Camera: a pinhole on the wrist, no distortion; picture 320 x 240 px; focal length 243.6 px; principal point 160.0 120.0 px. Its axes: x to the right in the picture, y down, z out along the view. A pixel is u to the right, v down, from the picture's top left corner.
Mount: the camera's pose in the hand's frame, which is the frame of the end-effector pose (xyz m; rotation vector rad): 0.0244 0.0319 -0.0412 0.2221 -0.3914 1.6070
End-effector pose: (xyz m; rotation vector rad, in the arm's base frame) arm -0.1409 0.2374 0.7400 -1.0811 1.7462 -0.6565
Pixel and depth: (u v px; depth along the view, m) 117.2 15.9 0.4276
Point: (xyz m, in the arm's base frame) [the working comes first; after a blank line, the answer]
In the camera's frame: -0.0751 -0.1827 0.4276

0.2189 0.0074 0.6784
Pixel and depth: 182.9 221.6 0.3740
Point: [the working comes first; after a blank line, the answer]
In the camera's frame: 0.0352 0.1560 0.3740

0.1897 0.3573 0.7588
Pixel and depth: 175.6 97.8 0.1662
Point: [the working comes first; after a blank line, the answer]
In the camera's frame: 0.0106 -0.0151 0.1662

-0.0297 0.2113 0.6986
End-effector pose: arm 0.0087 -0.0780 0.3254 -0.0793 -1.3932 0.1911
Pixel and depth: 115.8 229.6 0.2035
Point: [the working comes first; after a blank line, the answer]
In the camera's frame: -0.0369 0.0916 0.2035

-0.1171 -0.1814 0.2809
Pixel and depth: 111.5 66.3 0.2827
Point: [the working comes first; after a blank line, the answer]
In the camera's frame: -0.0563 -0.0623 0.2827

-0.1713 -0.2011 0.4453
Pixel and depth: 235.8 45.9 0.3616
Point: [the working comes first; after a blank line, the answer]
In the camera's frame: 0.1125 -0.1100 0.3616

-0.3168 -0.0789 0.4748
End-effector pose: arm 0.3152 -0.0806 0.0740 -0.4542 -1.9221 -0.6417
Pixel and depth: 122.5 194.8 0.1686
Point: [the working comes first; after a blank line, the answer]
In the camera's frame: -0.0260 0.0518 0.1686

0.2291 -0.0671 -0.0102
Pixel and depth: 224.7 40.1 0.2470
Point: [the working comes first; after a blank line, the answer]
In the camera's frame: 0.0656 -0.0810 0.2470

0.1283 0.0585 0.0688
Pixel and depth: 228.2 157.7 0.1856
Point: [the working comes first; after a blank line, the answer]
In the camera's frame: 0.0520 0.0287 0.1856

0.2271 0.0149 0.0029
